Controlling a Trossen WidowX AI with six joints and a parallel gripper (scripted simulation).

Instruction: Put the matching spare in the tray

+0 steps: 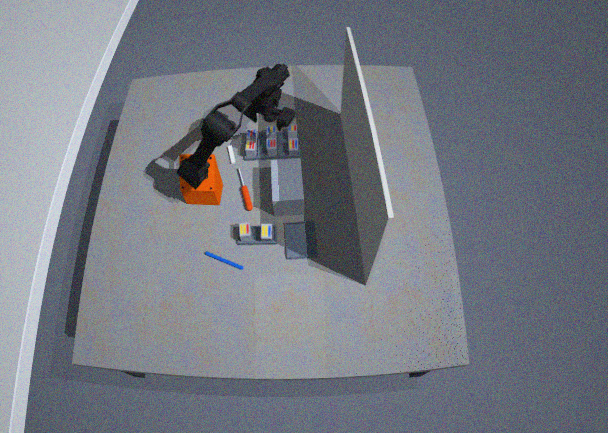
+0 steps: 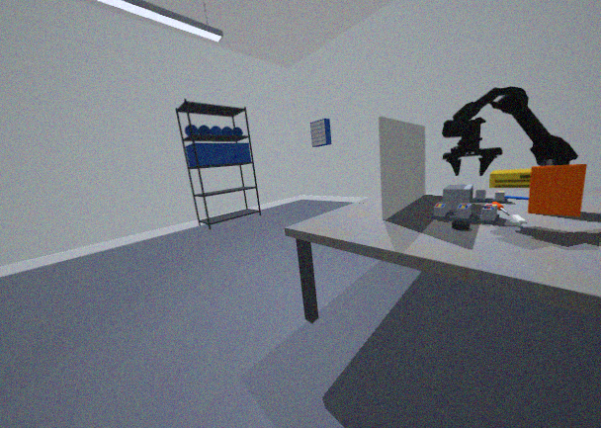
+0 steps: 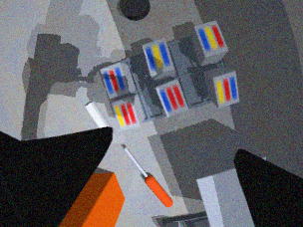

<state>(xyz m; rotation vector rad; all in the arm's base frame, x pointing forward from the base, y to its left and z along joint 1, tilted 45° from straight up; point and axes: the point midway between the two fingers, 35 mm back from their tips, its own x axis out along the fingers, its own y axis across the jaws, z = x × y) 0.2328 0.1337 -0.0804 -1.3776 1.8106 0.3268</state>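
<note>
My gripper tip is 13 cm above the grey spare block, 7 cm past it and 1 cm to the right of it. Also, from my gripper tip: tall grey panel (29 cm ahead, 16 cm to the right, 6 cm above); then black tape roll (19 cm to the left, 16 cm below, 1 cm behind); then white cable tie bundle (16 cm below, 15 cm behind, 1 cm to the left).
</note>
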